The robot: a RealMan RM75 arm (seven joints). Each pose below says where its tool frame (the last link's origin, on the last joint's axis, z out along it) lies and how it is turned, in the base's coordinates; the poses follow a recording.
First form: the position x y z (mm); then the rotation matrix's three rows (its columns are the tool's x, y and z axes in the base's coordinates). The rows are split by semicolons.
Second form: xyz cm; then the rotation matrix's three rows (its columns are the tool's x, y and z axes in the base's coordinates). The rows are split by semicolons. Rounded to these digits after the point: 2 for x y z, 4 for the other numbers.
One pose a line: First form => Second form
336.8 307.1 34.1; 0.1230 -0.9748 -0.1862; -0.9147 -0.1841 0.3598; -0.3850 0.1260 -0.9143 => 33.68 30.71 3.41; 0.1230 -0.9748 -0.1862; -0.9147 -0.1841 0.3598; -0.3850 0.1260 -0.9143
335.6 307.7 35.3; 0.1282 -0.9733 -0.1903; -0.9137 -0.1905 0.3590; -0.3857 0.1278 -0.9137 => 33.56 30.77 3.53; 0.1282 -0.9733 -0.1903; -0.9137 -0.1905 0.3590; -0.3857 0.1278 -0.9137
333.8 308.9 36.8; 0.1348 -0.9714 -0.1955; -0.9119 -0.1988 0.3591; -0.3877 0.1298 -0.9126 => 33.38 30.89 3.68; 0.1348 -0.9714 -0.1955; -0.9119 -0.1988 0.3591; -0.3877 0.1298 -0.9126
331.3 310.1 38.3; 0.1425 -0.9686 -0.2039; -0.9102 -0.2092 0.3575; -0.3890 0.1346 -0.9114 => 33.13 31.01 3.83; 0.1425 -0.9686 -0.2039; -0.9102 -0.2092 0.3575; -0.3890 0.1346 -0.9114
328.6 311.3 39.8; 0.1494 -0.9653 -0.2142; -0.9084 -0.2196 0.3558; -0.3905 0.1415 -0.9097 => 32.86 31.13 3.98; 0.1494 -0.9653 -0.2142; -0.9084 -0.2196 0.3558; -0.3905 0.1415 -0.9097
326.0 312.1 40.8; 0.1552 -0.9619 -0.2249; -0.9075 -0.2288 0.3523; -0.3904 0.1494 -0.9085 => 32.60 31.21 4.08; 0.1552 -0.9619 -0.2249; -0.9075 -0.2288 0.3523; -0.3904 0.1494 -0.9085
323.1 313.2 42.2; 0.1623 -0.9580 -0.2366; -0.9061 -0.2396 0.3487; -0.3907 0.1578 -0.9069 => 32.31 31.32 4.22; 0.1623 -0.9580 -0.2366; -0.9061 -0.2396 0.3487; -0.3907 0.1578 -0.9069
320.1 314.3 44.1; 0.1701 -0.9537 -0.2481; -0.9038 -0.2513 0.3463; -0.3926 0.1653 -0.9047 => 32.01 31.43 4.41; 0.1701 -0.9537 -0.2481; -0.9038 -0.2513 0.3463; -0.3926 0.1653 -0.9047
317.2 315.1 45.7; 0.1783 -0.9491 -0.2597; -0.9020 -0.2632 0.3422; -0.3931 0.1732 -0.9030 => 31.72 31.51 4.57; 0.1783 -0.9491 -0.2597; -0.9020 -0.2632 0.3422; -0.3931 0.1732 -0.9030
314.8 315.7 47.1; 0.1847 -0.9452 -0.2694; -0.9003 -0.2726 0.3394; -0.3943 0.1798 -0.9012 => 31.48 31.57 4.71; 0.1847 -0.9452 -0.2694; -0.9003 -0.2726 0.3394; -0.3943 0.1798 -0.9012
